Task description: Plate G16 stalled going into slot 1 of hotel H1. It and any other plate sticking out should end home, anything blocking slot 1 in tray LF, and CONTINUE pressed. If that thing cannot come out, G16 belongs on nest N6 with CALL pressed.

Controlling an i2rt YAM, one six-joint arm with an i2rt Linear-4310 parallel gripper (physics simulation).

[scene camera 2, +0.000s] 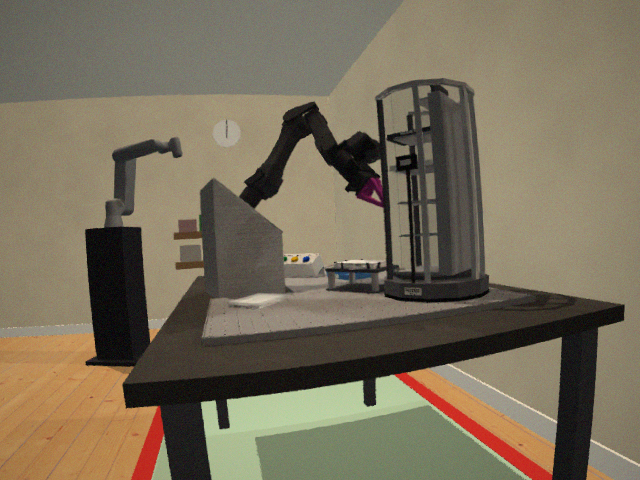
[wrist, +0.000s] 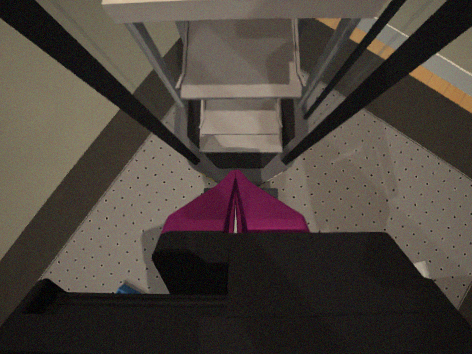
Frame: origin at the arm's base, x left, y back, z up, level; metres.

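Where they show: gripper, fingertip midpoint: [wrist: 235,177]; arm's base, origin of the base link: [scene camera 2: 240,211].
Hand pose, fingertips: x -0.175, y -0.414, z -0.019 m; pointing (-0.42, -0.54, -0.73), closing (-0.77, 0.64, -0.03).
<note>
Each offset is from my fingertips to the top centre of the thing. "spot": to the spot under its first point.
The hotel [scene camera 2: 449,290] [wrist: 115,89] is a tall round tower with a dark base, upright posts and stacked shelves. My magenta gripper [scene camera 2: 383,204] [wrist: 235,177] is shut and empty. It points down at the hotel's open front; in the scene view its tips reach the front post, and contact cannot be told. In the wrist view a pale slab {spot: dx -0.030, dy -0.030, dz +0.082 m} [wrist: 240,11] lies at the top edge, above a lower level {spot: dx -0.046, dy -0.049, dz +0.002 m} [wrist: 240,91]; plate or shelf cannot be told. G16 and anything blocking slot 1 cannot be made out. A blue tray [scene camera 2: 353,275] [wrist: 128,289] shows partly; its label is not readable.
A dark stand [scene camera 2: 330,270] with a white piece on top {spot: dx +0.012, dy +0.082, dz -0.148 m} [scene camera 2: 356,264] is beside the hotel. Behind is a button box {dx +0.451, dy +0.282, dz -0.135 m} [scene camera 2: 305,266]. A tall grey wedge-shaped block [scene camera 2: 245,248] and a flat white piece {dx -0.101, dy +0.323, dz -0.204 m} [scene camera 2: 256,300] are at the left. Another arm [scene camera 2: 124,180] stands on a black pedestal.
</note>
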